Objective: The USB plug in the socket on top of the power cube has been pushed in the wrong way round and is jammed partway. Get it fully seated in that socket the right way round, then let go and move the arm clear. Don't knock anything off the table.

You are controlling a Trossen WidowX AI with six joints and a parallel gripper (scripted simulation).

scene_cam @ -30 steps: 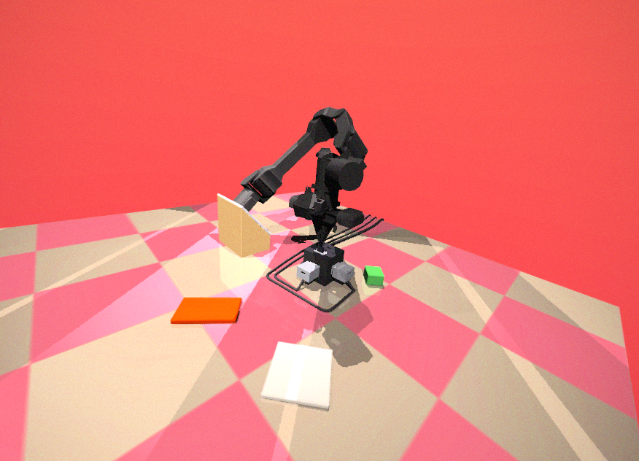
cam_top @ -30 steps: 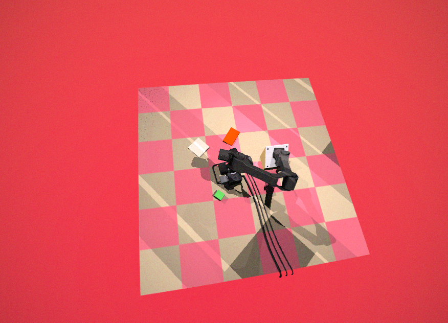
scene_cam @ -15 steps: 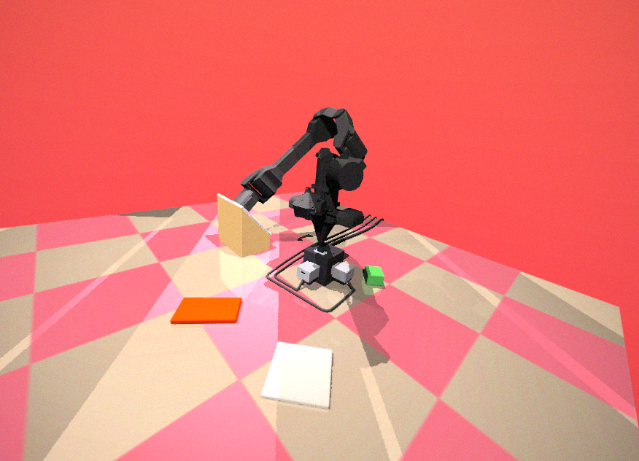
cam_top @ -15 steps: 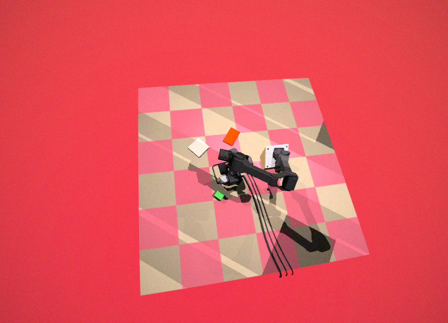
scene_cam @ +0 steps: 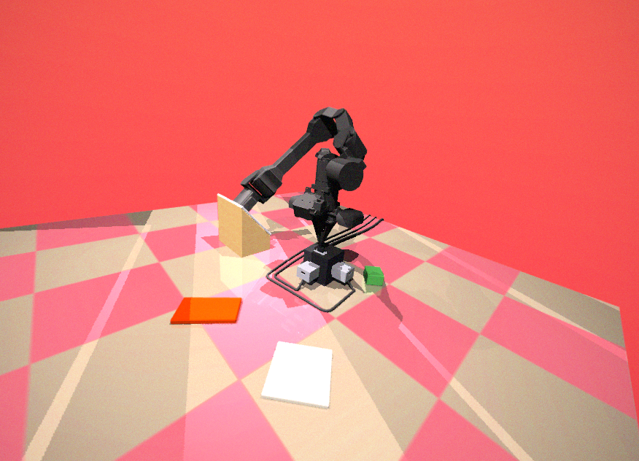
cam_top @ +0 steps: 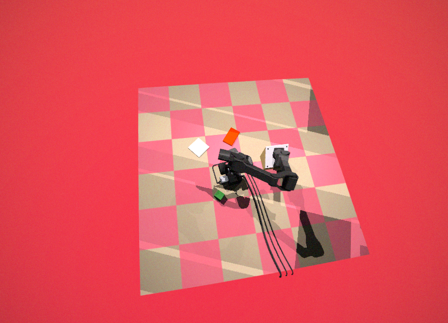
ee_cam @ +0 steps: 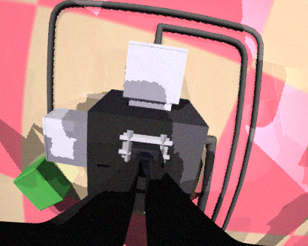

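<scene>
Now: the dark USB plug 2 cm below my gripper tip. The rest, counted from my gripper tip: metal-framed socket (4 cm below); orange plate (27 cm to the right, 10 cm below, 2 cm behind); green block (12 cm to the left, 9 cm below, 9 cm ahead).
</scene>
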